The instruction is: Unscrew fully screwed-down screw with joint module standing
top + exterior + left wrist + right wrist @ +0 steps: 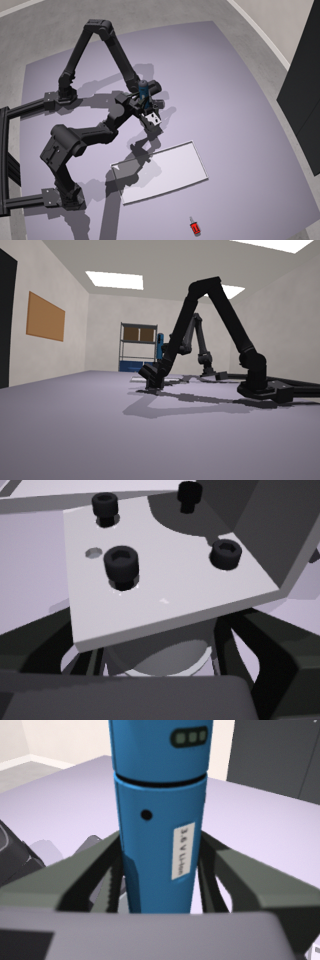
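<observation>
My left gripper is now 1 cm below the joint module body. Also, from my left hand: white tray (2 cm behind, 26 cm to the right, 2 cm below); white bracket (5 cm above); red hand screwdriver (8 cm ahead, 57 cm to the right, 1 cm below).
</observation>
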